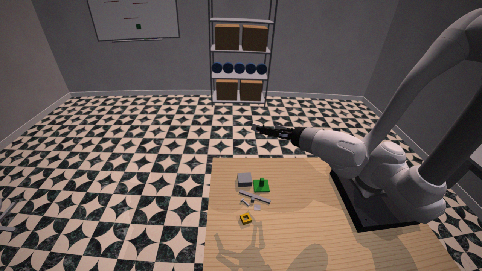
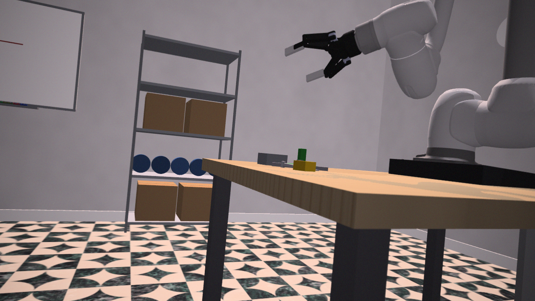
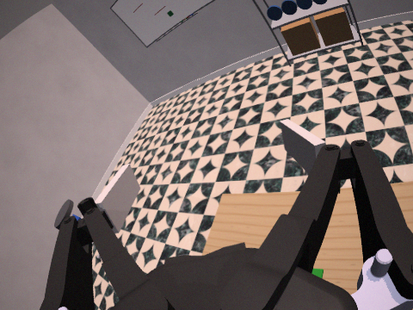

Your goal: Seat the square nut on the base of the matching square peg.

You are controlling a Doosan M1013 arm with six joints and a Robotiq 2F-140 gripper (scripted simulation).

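The long grey bar is 33 cm below my hand, 12 cm to the left of it and 5 cm ahead of it. Round my hand: grey block 32 cm below, 8 cm ahead, 2 cm to the left; bolt 33 cm below, 14 cm to the left, 11 cm ahead; square plate 33 cm below, 18 cm to the left, 5 cm ahead.
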